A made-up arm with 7 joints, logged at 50 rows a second.
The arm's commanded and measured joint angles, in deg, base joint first. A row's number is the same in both.
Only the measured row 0 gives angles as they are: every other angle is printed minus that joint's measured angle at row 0.
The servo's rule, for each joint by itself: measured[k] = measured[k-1] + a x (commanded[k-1-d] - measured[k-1]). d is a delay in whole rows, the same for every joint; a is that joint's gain. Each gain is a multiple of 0.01, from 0.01 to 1. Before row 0 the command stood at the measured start. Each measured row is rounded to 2 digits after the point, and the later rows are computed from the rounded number. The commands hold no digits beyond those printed.
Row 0, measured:
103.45, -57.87, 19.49, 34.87, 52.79, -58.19, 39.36
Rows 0 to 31, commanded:
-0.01, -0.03, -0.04, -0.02, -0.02, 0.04, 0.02
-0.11, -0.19, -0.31, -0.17, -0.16, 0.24, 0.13
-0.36, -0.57, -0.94, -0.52, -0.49, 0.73, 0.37
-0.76, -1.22, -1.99, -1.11, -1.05, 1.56, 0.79
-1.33, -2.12, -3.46, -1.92, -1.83, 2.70, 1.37
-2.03, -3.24, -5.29, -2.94, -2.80, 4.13, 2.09
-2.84, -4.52, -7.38, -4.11, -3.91, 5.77, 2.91
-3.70, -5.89, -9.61, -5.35, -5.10, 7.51, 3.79
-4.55, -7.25, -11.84, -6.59, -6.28, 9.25, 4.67
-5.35, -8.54, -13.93, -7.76, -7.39, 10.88, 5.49
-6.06, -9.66, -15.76, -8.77, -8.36, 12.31, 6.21
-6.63, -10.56, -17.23, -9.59, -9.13, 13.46, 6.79
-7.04, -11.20, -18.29, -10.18, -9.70, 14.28, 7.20
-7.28, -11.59, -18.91, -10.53, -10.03, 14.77, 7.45
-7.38, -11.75, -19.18, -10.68, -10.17, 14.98, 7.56
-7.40, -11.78, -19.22, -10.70, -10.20, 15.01, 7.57
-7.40, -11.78, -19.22, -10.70, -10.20, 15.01, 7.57
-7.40, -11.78, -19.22, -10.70, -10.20, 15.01, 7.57
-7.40, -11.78, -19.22, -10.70, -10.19, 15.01, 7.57
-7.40, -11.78, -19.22, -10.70, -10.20, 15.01, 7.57
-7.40, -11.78, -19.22, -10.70, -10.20, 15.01, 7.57
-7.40, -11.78, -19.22, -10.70, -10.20, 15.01, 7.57
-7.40, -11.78, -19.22, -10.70, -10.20, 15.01, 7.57
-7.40, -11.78, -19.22, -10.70, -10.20, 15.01, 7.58
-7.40, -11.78, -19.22, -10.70, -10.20, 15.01, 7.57
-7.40, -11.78, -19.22, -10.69, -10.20, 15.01, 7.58
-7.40, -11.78, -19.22, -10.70, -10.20, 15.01, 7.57
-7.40, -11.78, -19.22, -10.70, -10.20, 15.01, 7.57
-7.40, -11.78, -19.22, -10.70, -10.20, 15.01, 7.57
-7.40, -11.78, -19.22, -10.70, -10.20, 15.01, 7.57
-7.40, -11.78, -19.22, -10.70, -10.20, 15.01, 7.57
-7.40, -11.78, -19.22, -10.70, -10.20, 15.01, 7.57
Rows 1 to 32, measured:
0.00, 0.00, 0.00, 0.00, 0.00, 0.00, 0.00
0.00, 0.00, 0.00, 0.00, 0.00, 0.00, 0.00
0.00, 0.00, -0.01, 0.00, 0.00, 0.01, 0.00
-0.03, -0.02, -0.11, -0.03, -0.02, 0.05, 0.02
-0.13, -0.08, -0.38, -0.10, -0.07, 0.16, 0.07
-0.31, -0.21, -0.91, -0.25, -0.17, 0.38, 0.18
-0.61, -0.42, -1.75, -0.50, -0.34, 0.75, 0.36
-1.02, -0.73, -2.92, -0.87, -0.59, 1.29, 0.62
-1.55, -1.15, -4.39, -1.36, -0.92, 2.01, 0.96
-2.17, -1.67, -6.11, -1.96, -1.34, 2.89, 1.38
-2.86, -2.28, -8.00, -2.65, -1.83, 3.91, 1.87
-3.58, -2.97, -9.96, -3.42, -2.39, 5.03, 2.41
-4.30, -3.71, -11.87, -4.22, -2.99, 6.19, 2.98
-4.98, -4.46, -13.64, -5.03, -3.60, 7.35, 3.55
-5.58, -5.20, -15.17, -5.80, -4.21, 8.46, 4.10
-6.07, -5.90, -16.40, -6.51, -4.79, 9.47, 4.60
-6.45, -6.54, -17.32, -7.14, -5.33, 10.35, 5.04
-6.73, -7.12, -17.95, -7.67, -5.82, 11.10, 5.42
-6.92, -7.63, -18.37, -8.12, -6.26, 11.73, 5.74
-7.06, -8.09, -18.65, -8.51, -6.65, 12.25, 6.01
-7.16, -8.50, -18.84, -8.84, -7.00, 12.69, 6.24
-7.23, -8.86, -18.97, -9.12, -7.32, 13.06, 6.44
-7.28, -9.18, -19.05, -9.36, -7.61, 13.37, 6.61
-7.31, -9.47, -19.11, -9.56, -7.87, 13.63, 6.75
-7.34, -9.72, -19.15, -9.73, -8.10, 13.85, 6.87
-7.36, -9.95, -19.17, -9.88, -8.31, 14.04, 6.98
-7.37, -10.15, -19.19, -10.00, -8.50, 14.20, 7.07
-7.38, -10.33, -19.20, -10.10, -8.67, 14.33, 7.15
-7.39, -10.49, -19.21, -10.19, -8.82, 14.44, 7.21
-7.39, -10.63, -19.21, -10.27, -8.96, 14.53, 7.26
-7.39, -10.76, -19.21, -10.33, -9.08, 14.61, 7.31
-7.39, -10.87, -19.21, -10.39, -9.19, 14.67, 7.35
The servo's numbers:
d 2
a 0.29 0.11 0.33 0.15 0.10 0.16 0.15

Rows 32 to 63, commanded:
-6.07, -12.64, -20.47, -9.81, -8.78, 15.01, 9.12
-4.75, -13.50, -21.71, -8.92, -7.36, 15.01, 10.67
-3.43, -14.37, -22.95, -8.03, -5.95, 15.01, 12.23
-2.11, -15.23, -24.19, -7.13, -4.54, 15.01, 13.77
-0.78, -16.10, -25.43, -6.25, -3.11, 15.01, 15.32
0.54, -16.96, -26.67, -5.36, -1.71, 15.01, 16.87
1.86, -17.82, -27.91, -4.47, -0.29, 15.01, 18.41
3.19, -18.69, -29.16, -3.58, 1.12, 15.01, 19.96
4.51, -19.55, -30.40, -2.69, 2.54, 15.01, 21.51
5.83, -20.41, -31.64, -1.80, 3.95, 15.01, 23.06
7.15, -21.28, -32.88, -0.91, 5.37, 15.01, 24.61
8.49, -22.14, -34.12, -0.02, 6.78, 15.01, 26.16
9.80, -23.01, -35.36, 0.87, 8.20, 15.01, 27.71
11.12, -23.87, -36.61, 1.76, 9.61, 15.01, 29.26
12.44, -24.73, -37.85, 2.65, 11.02, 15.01, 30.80
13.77, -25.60, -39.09, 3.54, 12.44, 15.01, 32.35
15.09, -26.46, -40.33, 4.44, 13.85, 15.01, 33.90
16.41, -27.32, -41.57, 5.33, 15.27, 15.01, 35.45
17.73, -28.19, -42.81, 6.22, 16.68, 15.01, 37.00
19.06, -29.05, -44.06, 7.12, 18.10, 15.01, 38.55
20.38, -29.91, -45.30, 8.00, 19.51, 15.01, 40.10
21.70, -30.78, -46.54, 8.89, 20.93, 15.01, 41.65
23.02, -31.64, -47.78, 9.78, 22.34, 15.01, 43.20
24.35, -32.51, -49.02, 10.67, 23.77, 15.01, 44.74
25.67, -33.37, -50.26, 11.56, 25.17, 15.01, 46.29
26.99, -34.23, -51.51, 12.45, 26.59, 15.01, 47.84
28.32, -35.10, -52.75, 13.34, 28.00, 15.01, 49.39
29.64, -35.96, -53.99, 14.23, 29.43, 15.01, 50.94
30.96, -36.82, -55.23, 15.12, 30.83, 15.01, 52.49
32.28, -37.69, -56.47, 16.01, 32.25, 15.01, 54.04
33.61, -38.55, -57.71, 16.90, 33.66, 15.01, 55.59
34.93, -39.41, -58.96, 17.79, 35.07, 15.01, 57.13
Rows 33 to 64, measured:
-7.39, -10.97, -19.21, -10.44, -9.29, 14.72, 7.38
-7.39, -11.06, -19.21, -10.48, -9.38, 14.77, 7.41
-7.01, -11.23, -19.63, -10.38, -9.32, 14.81, 7.67
-6.35, -11.48, -20.32, -10.16, -9.12, 14.84, 8.12
-5.50, -11.80, -21.19, -9.84, -8.80, 14.87, 8.74
-4.52, -12.18, -22.18, -9.43, -8.37, 14.89, 9.49
-3.44, -12.61, -23.25, -8.95, -7.84, 14.91, 10.36
-2.29, -13.09, -24.38, -8.41, -7.23, 14.93, 11.34
-1.09, -13.61, -25.54, -7.82, -6.54, 14.94, 12.40
0.15, -14.17, -26.73, -7.18, -5.77, 14.95, 13.53
1.41, -14.76, -27.94, -6.51, -4.94, 14.96, 14.73
2.69, -15.38, -29.16, -5.80, -4.05, 14.97, 15.98
3.98, -16.03, -30.39, -5.07, -3.11, 14.98, 17.27
5.29, -16.70, -31.62, -4.31, -2.12, 14.98, 18.60
6.60, -17.39, -32.85, -3.53, -1.09, 14.98, 19.97
7.91, -18.10, -34.09, -2.74, -0.02, 14.98, 21.36
9.22, -18.83, -35.33, -1.93, 1.08, 14.98, 22.78
10.54, -19.57, -36.57, -1.11, 2.22, 14.98, 24.22
11.86, -20.33, -37.81, -0.28, 3.38, 14.98, 25.67
13.18, -21.10, -39.05, 0.56, 4.57, 14.98, 27.14
14.50, -21.88, -40.29, 1.41, 5.78, 14.98, 28.62
15.82, -22.67, -41.53, 2.27, 7.01, 14.98, 30.11
17.14, -23.47, -42.77, 3.13, 8.26, 14.98, 31.61
18.46, -24.27, -44.01, 3.99, 9.53, 14.98, 33.12
19.78, -25.08, -45.25, 4.86, 10.81, 14.98, 34.63
21.11, -25.90, -46.49, 5.73, 12.11, 14.98, 36.15
22.43, -26.72, -47.73, 6.60, 13.42, 14.98, 37.67
23.75, -27.55, -48.98, 7.48, 14.74, 14.98, 39.20
25.08, -28.38, -50.22, 8.36, 16.07, 14.98, 40.73
26.40, -29.21, -51.46, 9.24, 17.41, 14.98, 42.26
27.72, -30.05, -52.70, 10.12, 18.75, 14.98, 43.79
29.04, -30.89, -53.94, 11.00, 20.10, 14.98, 45.33

